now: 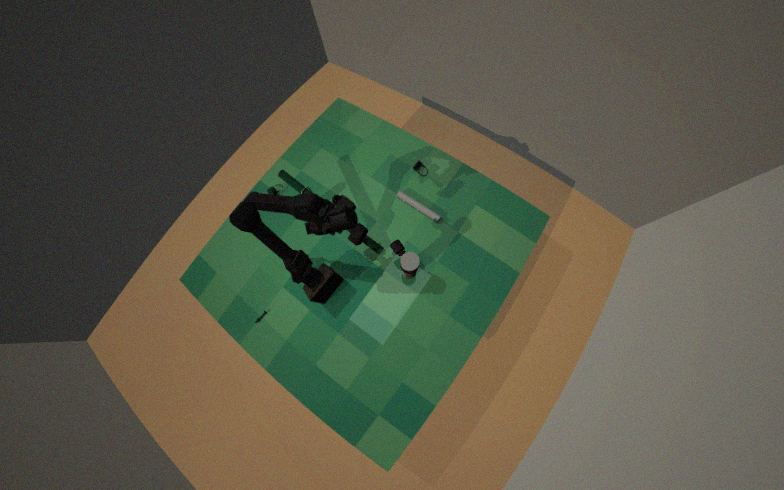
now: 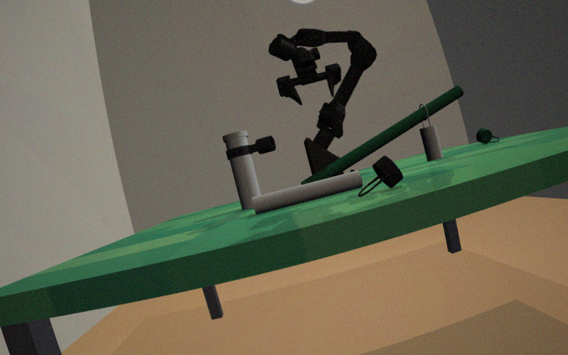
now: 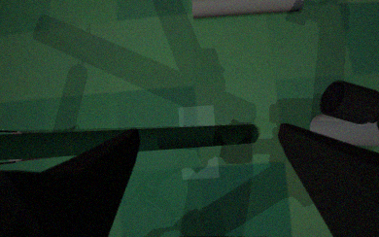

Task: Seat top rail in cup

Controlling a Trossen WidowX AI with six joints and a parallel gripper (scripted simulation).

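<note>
Now: gripper tip 4 cm short of the rail-end cup, 18 cm to the left of it and 9 cm above it. The rest, counted from my gripper tip: grey pipe (27 cm ahead, 8 cm to the right, 22 cm below); small grey post (3 cm behind, 29 cm to the left, 14 cm below); black loop cap (43 cm ahead, 3 cm to the left, 23 cm below).
</note>
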